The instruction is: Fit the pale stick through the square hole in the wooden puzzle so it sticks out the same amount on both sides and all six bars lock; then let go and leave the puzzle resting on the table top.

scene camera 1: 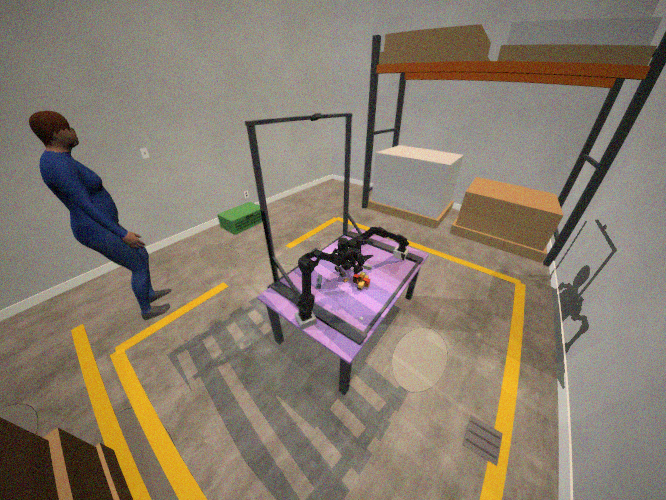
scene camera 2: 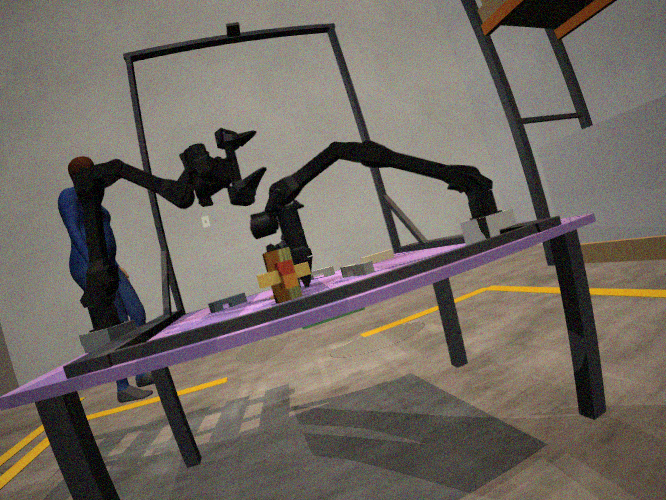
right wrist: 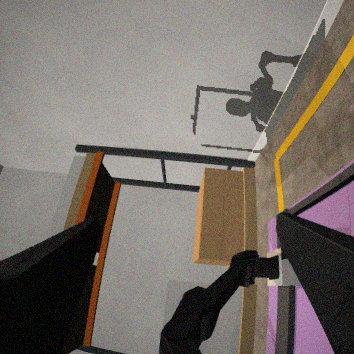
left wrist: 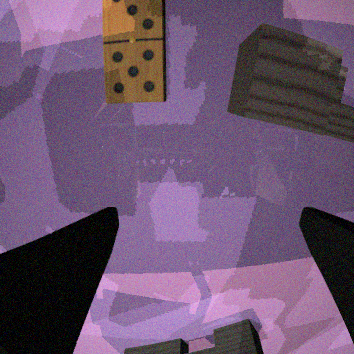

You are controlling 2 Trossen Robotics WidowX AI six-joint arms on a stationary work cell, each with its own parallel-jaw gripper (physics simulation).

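Places are measured from the left arm's base along level axes (x ahead, y left, z up), in metres.
Pixels of known places: left gripper, between the fingertips: (scene camera 1: 350, 273) (scene camera 2: 308, 285) (left wrist: 211, 217); right gripper, between the fingertips: (scene camera 1: 373, 249) (scene camera 2: 260, 149) (right wrist: 189, 225); left arm's base, origin of its link: (scene camera 1: 401, 249) (scene camera 2: 485, 215) (right wrist: 273, 267); right arm's base, origin of its link: (scene camera 1: 305, 315) (scene camera 2: 106, 327).
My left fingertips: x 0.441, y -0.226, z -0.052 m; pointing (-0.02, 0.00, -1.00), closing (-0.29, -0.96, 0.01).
Note:
For each thing: its top centre in the pictures, then the offset to it from my left fingertips. "spot": a spot on its surface instead.
- flat pale yellowish piece, centre of its top: (scene camera 2: 376, 253) dy -0.190, dx -0.303, dz +0.020 m
- domino, centre of its top: (left wrist: 132, 39) dy +0.009, dx +0.081, dz +0.000 m
- dark grooved block, a spot on its surface: (left wrist: 295, 85) spot: dy -0.037, dx +0.049, dz +0.020 m
- notched block, a spot on its surface: (left wrist: 232, 337) spot: dy +0.007, dx -0.104, dz +0.003 m
The wooden puzzle (scene camera 1: 361, 280) (scene camera 2: 284, 267), a cluster of crossed orange, brown, red and yellow bars, stands on the purple table top. In scene camera 2, pale yellow ends stick out at its left and right; I cannot tell whether they are the pale stick. A flat pale yellowish piece (scene camera 2: 378, 256) lies farther back on the table. My left gripper (left wrist: 211, 217) is open and empty, pointing down behind the puzzle in scene camera 2, partly hidden. My right gripper (scene camera 2: 258, 151) (right wrist: 189, 225) is open and empty, high above the table and pointing sideways.
A domino (left wrist: 133, 70) lies ahead of the left fingers, with a dark grooved block (left wrist: 295, 85) to its right. A notched block (left wrist: 232, 337) shows at the bottom of the left wrist view. Grey blocks (scene camera 2: 227, 303) (scene camera 2: 357, 269) lie left and right of the puzzle. A person (scene camera 1: 88, 207) stands near the left wall.

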